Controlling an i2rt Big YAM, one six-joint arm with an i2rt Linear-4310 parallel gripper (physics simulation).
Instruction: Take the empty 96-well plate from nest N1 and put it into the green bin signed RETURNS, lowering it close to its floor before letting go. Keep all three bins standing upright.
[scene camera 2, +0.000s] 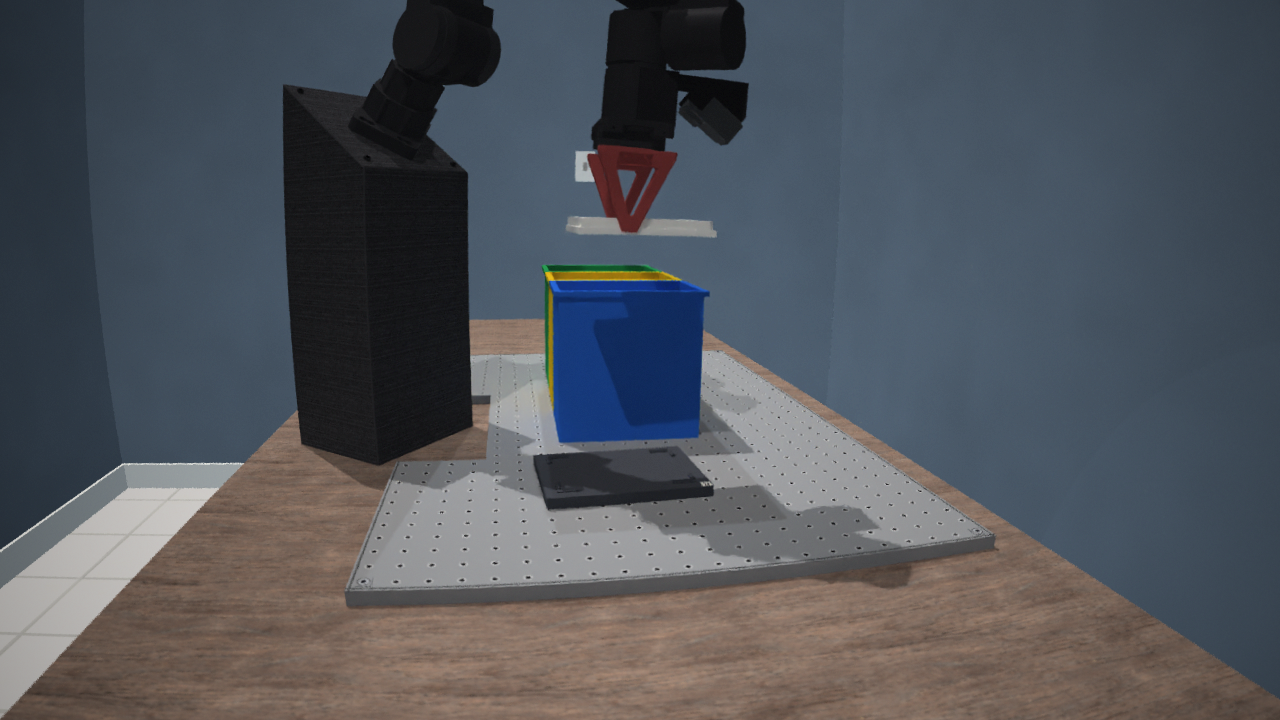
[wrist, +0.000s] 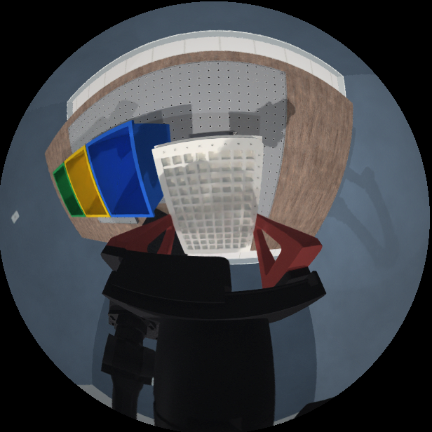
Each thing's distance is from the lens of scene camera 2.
my gripper (scene camera 2: 622, 229): 0.66 m
blue bin (scene camera 2: 627, 354): 0.81 m
white 96-well plate (scene camera 2: 580, 225): 0.61 m
The marked spots on the white 96-well plate and the blue bin are 0.24 m apart.
